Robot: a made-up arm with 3 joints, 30 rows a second.
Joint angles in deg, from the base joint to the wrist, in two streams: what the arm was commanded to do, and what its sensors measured. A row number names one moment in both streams.
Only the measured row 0 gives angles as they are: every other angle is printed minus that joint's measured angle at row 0.
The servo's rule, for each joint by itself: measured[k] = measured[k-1] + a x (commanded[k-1-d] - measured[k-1]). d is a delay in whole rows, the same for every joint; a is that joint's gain. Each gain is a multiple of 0.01, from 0.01 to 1. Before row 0 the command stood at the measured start. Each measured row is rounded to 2 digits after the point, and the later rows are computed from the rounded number. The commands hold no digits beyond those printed.
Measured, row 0:
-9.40 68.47 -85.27
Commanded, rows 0 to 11:
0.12 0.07 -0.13
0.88 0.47 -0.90
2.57 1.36 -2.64
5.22 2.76 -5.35
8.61 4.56 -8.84
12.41 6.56 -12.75
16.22 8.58 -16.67
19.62 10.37 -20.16
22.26 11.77 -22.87
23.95 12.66 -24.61
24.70 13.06 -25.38
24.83 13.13 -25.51
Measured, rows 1 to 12:
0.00 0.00 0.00
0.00 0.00 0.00
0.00 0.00 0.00
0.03 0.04 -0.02
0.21 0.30 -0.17
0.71 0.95 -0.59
1.66 2.05 -1.40
3.12 3.58 -2.66
5.07 5.40 -4.38
7.41 7.34 -6.47
9.97 9.19 -8.80
12.55 10.76 -11.19
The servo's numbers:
d 3
a 0.21 0.61 0.17

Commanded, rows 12 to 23:
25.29 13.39 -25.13
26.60 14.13 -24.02
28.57 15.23 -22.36
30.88 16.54 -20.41
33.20 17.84 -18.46
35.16 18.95 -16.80
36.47 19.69 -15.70
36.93 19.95 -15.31
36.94 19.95 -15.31
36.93 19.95 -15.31
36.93 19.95 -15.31
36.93 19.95 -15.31
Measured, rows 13 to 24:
14.94 11.92 -13.47
16.99 12.62 -15.49
18.64 12.93 -17.19
20.04 13.21 -18.54
21.42 13.77 -19.47
22.92 14.66 -19.96
24.59 15.81 -20.04
26.40 17.05 -19.77
28.24 18.21 -19.27
29.97 19.11 -18.66
31.43 19.62 -18.09
32.59 19.82 -17.62

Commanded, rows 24 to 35:
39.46 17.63 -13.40
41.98 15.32 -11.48
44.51 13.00 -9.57
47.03 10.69 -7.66
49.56 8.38 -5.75
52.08 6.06 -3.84
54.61 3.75 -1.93
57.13 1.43 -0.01
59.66 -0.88 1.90
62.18 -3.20 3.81
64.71 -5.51 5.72
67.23 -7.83 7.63
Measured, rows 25 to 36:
33.50 19.90 -17.23
34.22 19.93 -16.90
34.79 19.94 -16.63
35.77 18.53 -16.08
37.07 16.57 -15.30
38.63 14.39 -14.33
40.39 12.13 -13.20
42.32 9.84 -11.93
44.37 7.53 -10.55
46.52 5.22 -9.08
48.75 2.91 -7.54
51.04 0.60 -5.94

